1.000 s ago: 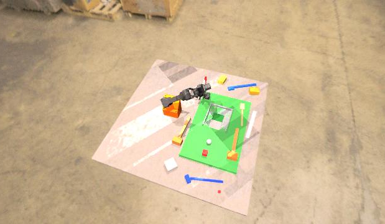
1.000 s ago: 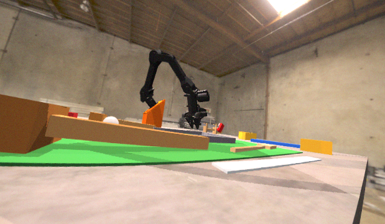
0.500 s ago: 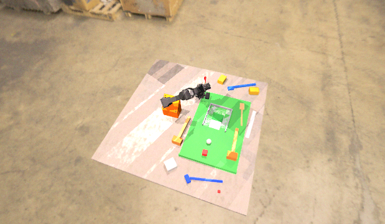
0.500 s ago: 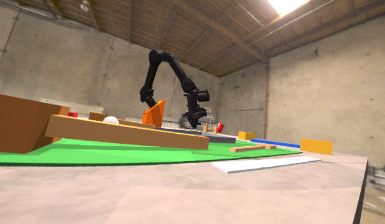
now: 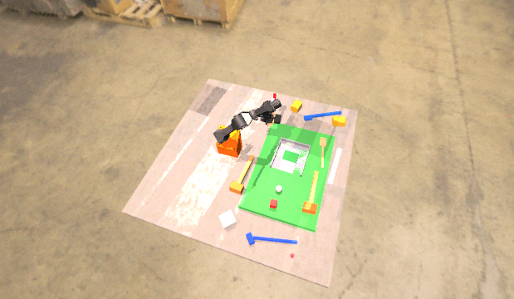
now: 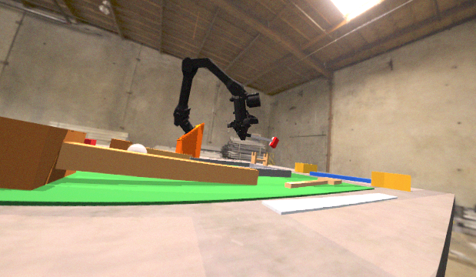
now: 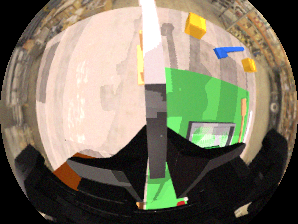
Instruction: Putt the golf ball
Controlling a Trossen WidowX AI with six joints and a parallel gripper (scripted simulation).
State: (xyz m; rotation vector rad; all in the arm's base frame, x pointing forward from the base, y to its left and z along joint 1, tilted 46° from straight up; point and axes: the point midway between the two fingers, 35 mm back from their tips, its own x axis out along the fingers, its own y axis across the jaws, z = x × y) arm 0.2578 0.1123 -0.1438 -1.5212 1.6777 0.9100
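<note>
My gripper tip is now 11 cm to the right of the red putter and 3 cm below it. Also, from my gripper tip: white bar 50 cm ahead, 18 cm to the right, 12 cm below; green mat 22 cm ahead, 27 cm to the right, 12 cm below; white golf ball 16 cm ahead, 44 cm to the right, 10 cm below.
</note>
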